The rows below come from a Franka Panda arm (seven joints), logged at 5 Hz.
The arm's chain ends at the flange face. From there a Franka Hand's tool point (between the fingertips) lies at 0.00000 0.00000 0.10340 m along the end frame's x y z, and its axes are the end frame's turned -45 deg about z.
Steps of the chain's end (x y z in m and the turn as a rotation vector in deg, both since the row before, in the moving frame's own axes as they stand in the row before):
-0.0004 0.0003 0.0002 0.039 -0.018 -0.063
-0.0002 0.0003 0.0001 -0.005 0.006 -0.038
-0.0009 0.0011 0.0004 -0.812 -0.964 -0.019
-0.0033 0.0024 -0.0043 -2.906 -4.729 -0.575
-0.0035 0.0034 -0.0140 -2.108 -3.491 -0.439
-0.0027 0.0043 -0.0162 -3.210 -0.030 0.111
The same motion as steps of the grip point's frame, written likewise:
-0.0005 -0.0001 0.0002 0.040 0.015 -0.063
-0.0004 0.0001 0.0001 -0.008 0.001 -0.038
-0.0037 -0.0001 0.0004 0.107 -1.256 -0.019
-0.0138 -0.0029 -0.0048 1.289 -5.399 -0.575
-0.0120 -0.0018 -0.0143 0.978 -3.959 -0.439
-0.0091 0.0052 -0.0164 -2.249 -2.291 0.111

